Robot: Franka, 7 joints.
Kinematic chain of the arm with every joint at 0, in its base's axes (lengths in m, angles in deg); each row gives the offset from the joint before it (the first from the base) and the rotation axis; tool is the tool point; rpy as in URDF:
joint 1: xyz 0 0 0.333 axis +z
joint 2: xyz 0 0 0 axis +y
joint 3: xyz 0 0 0.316 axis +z
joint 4: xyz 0.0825 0 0 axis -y
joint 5: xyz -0.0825 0 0.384 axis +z
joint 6: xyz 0 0 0 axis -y
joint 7: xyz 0.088 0 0 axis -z
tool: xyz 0 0 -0.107 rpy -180 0 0
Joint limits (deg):
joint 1: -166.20..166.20
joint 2: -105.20..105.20
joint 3: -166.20..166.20
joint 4: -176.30..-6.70
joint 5: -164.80..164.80
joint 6: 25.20..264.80
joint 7: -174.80..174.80
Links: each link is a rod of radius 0.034 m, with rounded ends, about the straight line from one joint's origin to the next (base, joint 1, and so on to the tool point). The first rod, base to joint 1, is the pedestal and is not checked.
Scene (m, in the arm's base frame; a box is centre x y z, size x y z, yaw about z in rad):
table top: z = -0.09
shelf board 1: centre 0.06 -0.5 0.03 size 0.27 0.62 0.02 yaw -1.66
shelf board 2: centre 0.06 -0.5 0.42 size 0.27 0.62 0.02 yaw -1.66
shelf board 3: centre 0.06 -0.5 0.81 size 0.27 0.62 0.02 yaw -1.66
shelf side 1: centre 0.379 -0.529 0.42 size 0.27 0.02 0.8 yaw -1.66
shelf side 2: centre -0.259 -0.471 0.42 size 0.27 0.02 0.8 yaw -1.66
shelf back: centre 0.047 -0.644 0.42 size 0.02 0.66 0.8 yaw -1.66
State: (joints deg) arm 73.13 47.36 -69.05 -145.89 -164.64 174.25 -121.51
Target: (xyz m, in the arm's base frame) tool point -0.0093 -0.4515 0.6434
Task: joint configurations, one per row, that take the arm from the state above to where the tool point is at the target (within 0.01 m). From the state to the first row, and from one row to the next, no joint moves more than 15 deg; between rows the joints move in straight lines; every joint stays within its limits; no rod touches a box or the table.
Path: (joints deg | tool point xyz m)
1: 71.00 48.12 -83.36 -136.54 -164.68 174.55 -133.31 | 0.4082 -0.1231 0.2535
2: 68.87 48.88 -97.68 -127.18 -164.72 174.84 -145.10 | 0.4451 -0.1867 0.3799
3: 66.74 49.64 -111.99 -117.83 -164.76 175.14 -156.90 | 0.4367 -0.2389 0.5264
4: 64.61 50.41 -126.30 -108.47 -164.80 175.44 -168.69 | 0.3850 -0.2633 0.6785
5: 55.71 48.17 -128.54 -111.62 -164.80 171.77 -156.90 | 0.3038 -0.3451 0.6749
6: 46.82 45.94 -130.78 -114.76 -164.80 168.10 -145.10 | 0.2074 -0.4052 0.6679
7: 37.93 43.70 -133.02 -117.90 -164.80 164.43 -133.31 | 0.1010 -0.4412 0.6573
8: 29.04 41.46 -135.25 -121.04 -164.80 160.76 -121.51 | -0.0093 -0.4515 0.6434

